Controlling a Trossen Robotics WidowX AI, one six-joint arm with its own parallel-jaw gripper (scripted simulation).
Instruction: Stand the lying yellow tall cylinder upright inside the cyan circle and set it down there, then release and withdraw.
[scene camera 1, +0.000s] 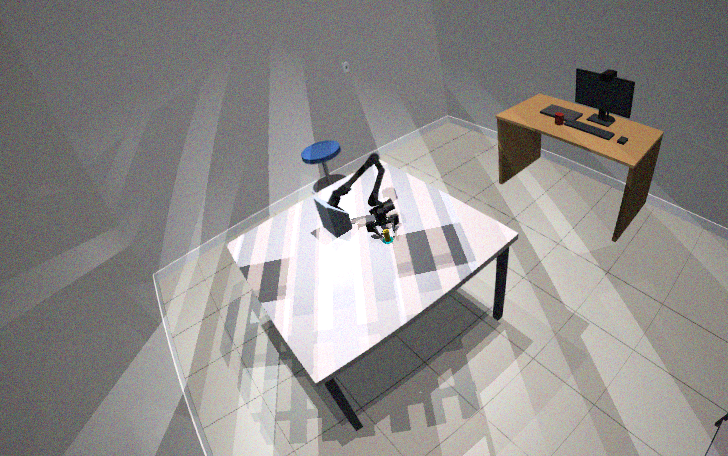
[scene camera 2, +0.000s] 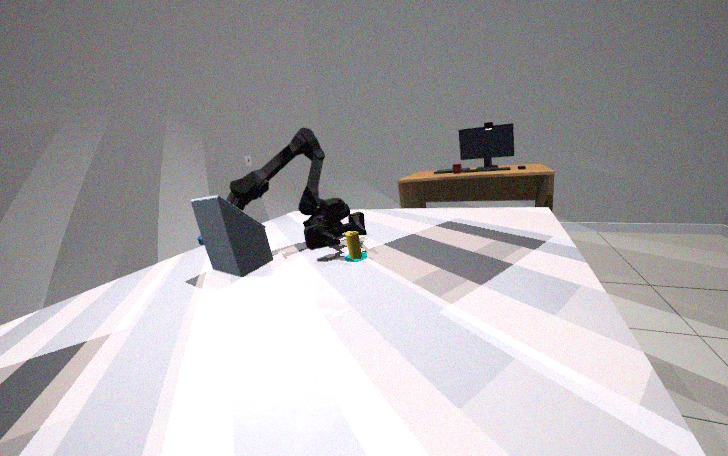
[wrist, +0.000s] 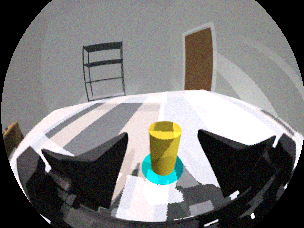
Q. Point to a yellow tall cylinder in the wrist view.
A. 164, 136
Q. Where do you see the gripper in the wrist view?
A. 163, 135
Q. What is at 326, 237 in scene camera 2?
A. The gripper.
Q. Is the gripper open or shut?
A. Open.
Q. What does the gripper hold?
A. Nothing.
